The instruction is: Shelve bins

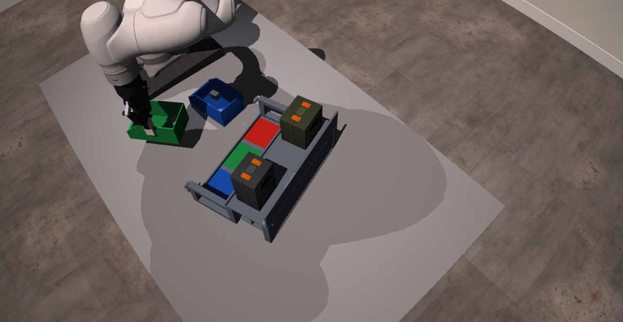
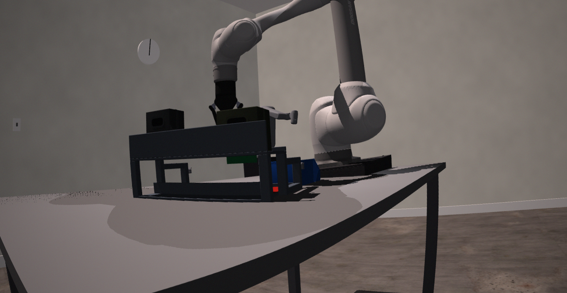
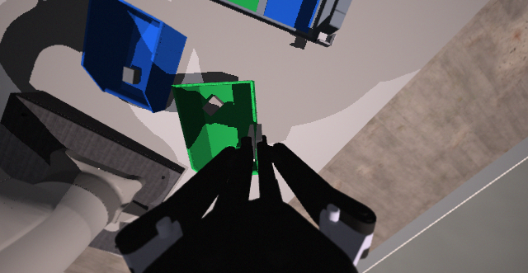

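Right now the green bin is 40 mm to the left of my hand, 40 mm below it and 30 mm behind it. Round my hand: olive case 320 mm to the left, 310 mm ahead; then black case 370 mm ahead, 100 mm to the left, 10 mm above; then blue bin 250 mm to the left, 110 mm below, 30 mm behind.
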